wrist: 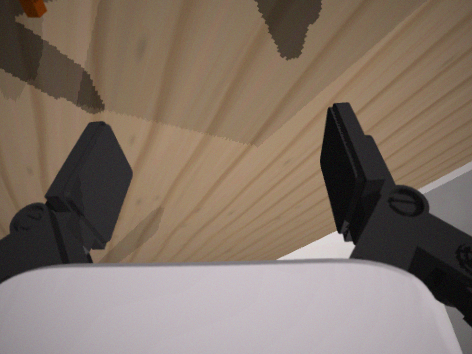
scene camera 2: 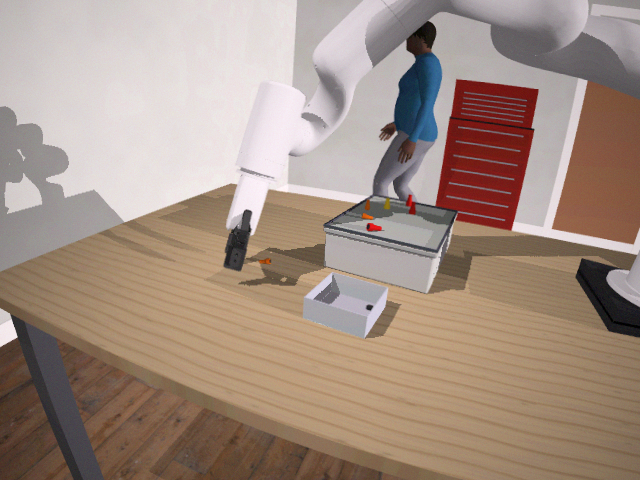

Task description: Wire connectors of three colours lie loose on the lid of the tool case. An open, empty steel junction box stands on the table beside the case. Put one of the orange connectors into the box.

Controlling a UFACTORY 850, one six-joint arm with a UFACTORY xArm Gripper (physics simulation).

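An orange connector (scene camera 2: 265, 261) (wrist: 34, 8) lies on its side on the table, left of the tool case (scene camera 2: 379, 260); in the wrist view part of it shows at the top left edge. Two more orange connectors are on the case lid: one upright (scene camera 2: 367, 205), one lying (scene camera 2: 367, 216). The open steel junction box (scene camera 2: 336, 316) stands in front of the case, with a small dark round spot inside. My gripper (scene camera 2: 233, 268) (wrist: 219, 140) is open, with nothing between its fingers. In the scene view it is above the table, left of the loose orange connector.
A yellow connector (scene camera 2: 387, 203) and several red connectors, one lying (scene camera 2: 373, 227), are on the lid. The robot base (scene camera 2: 604, 302) stands at the right of the table (scene camera 2: 206, 335). A person (scene camera 2: 419, 98) and a red tool cabinet (scene camera 2: 488, 170) are behind the table.
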